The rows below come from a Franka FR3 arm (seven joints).
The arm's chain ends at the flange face. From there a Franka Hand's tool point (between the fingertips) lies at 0.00 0.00 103.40 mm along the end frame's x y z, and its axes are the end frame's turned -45 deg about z.
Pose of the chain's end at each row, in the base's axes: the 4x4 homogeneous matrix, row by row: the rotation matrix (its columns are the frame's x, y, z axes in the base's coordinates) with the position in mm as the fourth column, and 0 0 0 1 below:
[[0.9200 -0.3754 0.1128 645.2], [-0.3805 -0.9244 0.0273 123.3], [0.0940 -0.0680 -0.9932 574.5], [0 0 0 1]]
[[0.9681 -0.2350 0.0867 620.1], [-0.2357 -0.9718 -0.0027 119.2], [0.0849 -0.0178 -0.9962 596.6], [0 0 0 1]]
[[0.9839 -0.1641 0.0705 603.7], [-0.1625 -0.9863 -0.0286 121.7], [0.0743 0.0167 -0.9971 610.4], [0 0 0 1]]
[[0.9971 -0.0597 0.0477 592.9], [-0.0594 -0.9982 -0.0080 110.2], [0.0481 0.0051 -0.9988 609.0], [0 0 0 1]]
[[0.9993 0.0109 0.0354 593.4], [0.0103 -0.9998 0.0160 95.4], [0.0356 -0.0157 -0.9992 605.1], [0 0 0 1]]
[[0.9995 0.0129 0.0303 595.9], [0.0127 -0.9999 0.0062 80.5], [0.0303 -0.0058 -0.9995 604.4], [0 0 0 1]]
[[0.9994 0.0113 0.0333 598.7], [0.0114 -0.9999 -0.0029 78.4], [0.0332 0.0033 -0.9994 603.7], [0 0 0 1]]
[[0.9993 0.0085 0.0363 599.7], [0.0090 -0.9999 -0.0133 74.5], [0.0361 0.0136 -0.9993 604.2], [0 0 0 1]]
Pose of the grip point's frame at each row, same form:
[[0.9160 0.3851 0.1128 656.9], [0.3846 -0.9227 0.0273 126.1], [0.1146 0.0184 -0.9932 471.8], [0 0 0 1]]
[[0.8507 0.5184 0.0867 629.1], [0.5205 -0.8538 -0.0027 118.9], [0.0726 0.0474 -0.9962 493.6], [0 0 0 1]]
[[0.8118 0.5797 0.0705 611.0], [0.5825 -0.8123 -0.0286 118.7], [0.0407 0.0643 -0.9971 507.3], [0 0 0 1]]
[[0.7473 0.6628 0.0477 597.8], [0.6638 -0.7478 -0.0080 109.4], [0.0304 0.0376 -0.9988 505.7], [0 0 0 1]]
[[0.6989 0.7143 0.0354 597.1], [0.7142 -0.6997 0.0160 97.1], [0.0363 0.0141 -0.9992 501.8], [0 0 0 1]]
[[0.6976 0.7159 0.0303 599.0], [0.7160 -0.6981 0.0062 81.1], [0.0255 0.0173 -0.9995 501.1], [0 0 0 1]]
[[0.6987 0.7147 0.0333 602.1], [0.7151 -0.6990 -0.0029 78.1], [0.0211 0.0258 -0.9994 500.4], [0 0 0 1]]
[[0.7006 0.7126 0.0363 603.5], [0.7134 -0.7007 -0.0133 73.1], [0.0159 0.0351 -0.9993 500.9], [0 0 0 1]]

